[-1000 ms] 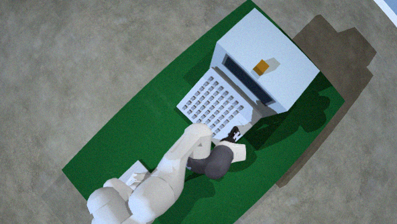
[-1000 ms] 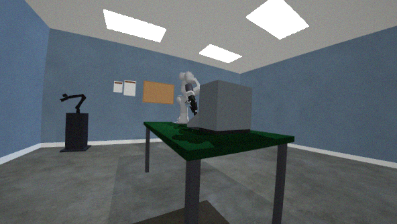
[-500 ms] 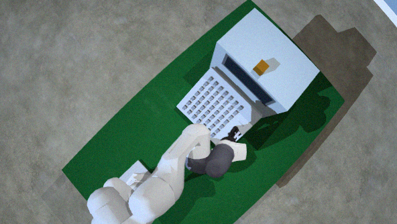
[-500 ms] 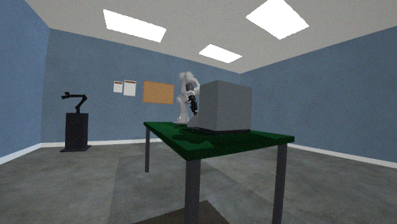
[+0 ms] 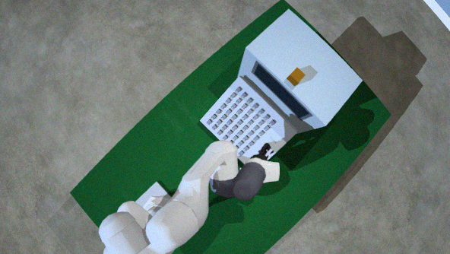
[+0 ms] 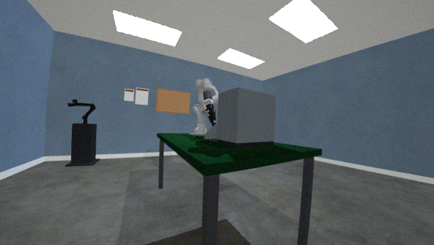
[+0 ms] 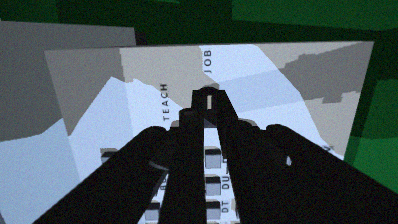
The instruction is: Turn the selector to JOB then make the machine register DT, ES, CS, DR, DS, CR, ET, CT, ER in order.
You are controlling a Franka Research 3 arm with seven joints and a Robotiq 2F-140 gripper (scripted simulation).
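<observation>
Now: hand 2 cm above the round selector knob and 1 cm short of it. Also, from my hand: key: 19 cm to the left, 5 cm below, 3 cm behind; then sloping keyboard: 11 cm to the left, 7 cm below, 3 cm ahead.
</observation>
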